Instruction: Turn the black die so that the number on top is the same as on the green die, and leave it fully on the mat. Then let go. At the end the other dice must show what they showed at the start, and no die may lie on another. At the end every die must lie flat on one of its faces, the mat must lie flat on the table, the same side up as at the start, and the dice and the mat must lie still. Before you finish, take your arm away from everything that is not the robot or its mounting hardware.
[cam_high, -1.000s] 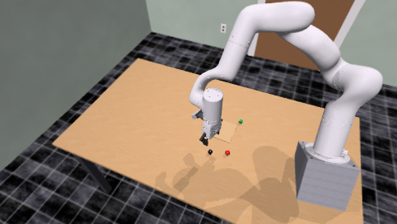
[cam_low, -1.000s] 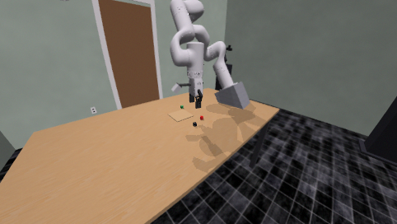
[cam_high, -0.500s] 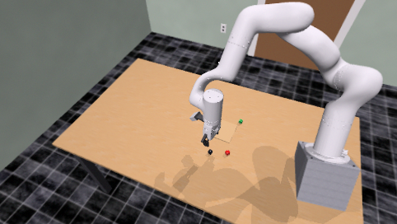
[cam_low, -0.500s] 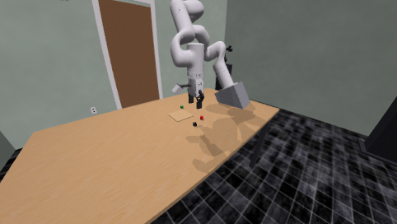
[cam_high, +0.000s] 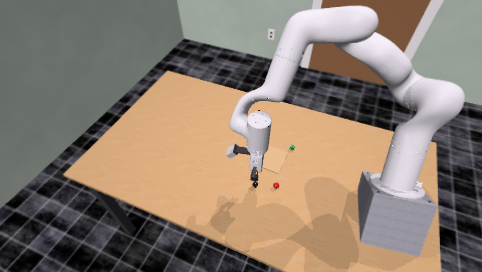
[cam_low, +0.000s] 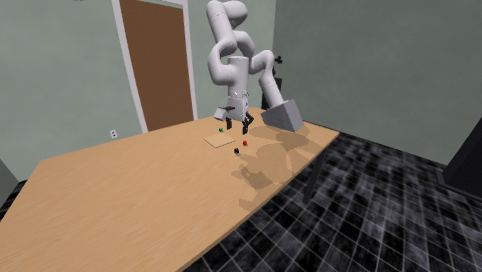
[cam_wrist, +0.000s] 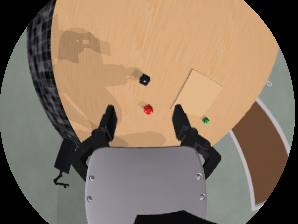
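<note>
The black die is 12 cm below my hand. From my hand the other things lie so: green die 8 cm behind, 28 cm to the right, 12 cm below; red die 9 cm behind, 4 cm to the right, 12 cm below; tan mat 18 cm to the right, 13 cm below.
</note>
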